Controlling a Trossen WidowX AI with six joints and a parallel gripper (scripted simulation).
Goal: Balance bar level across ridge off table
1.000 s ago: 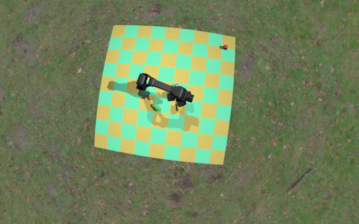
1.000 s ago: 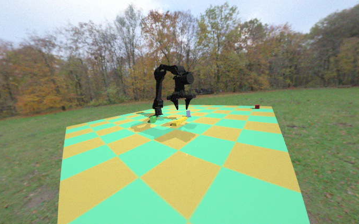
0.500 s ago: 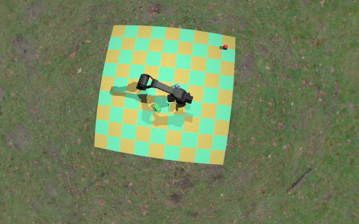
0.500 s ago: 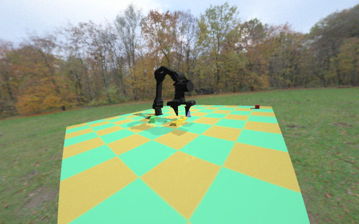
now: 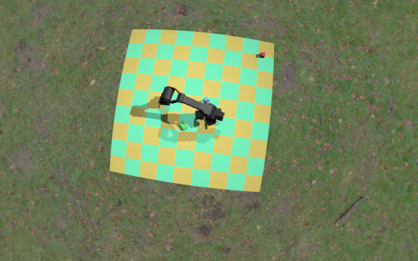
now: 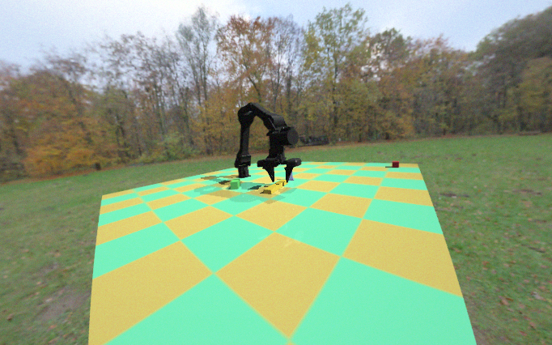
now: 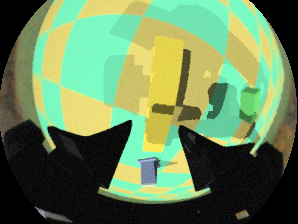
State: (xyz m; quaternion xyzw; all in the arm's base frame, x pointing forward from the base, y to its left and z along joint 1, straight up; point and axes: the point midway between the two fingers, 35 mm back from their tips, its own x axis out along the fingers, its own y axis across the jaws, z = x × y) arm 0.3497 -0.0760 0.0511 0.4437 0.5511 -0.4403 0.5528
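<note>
My gripper tip is 30 mm to the left of the yellow bar and 10 mm above it. From my gripper tip the other things lie so: red cube (390 mm ahead, 580 mm to the left); then green block (180 mm behind, 100 mm to the right).
</note>
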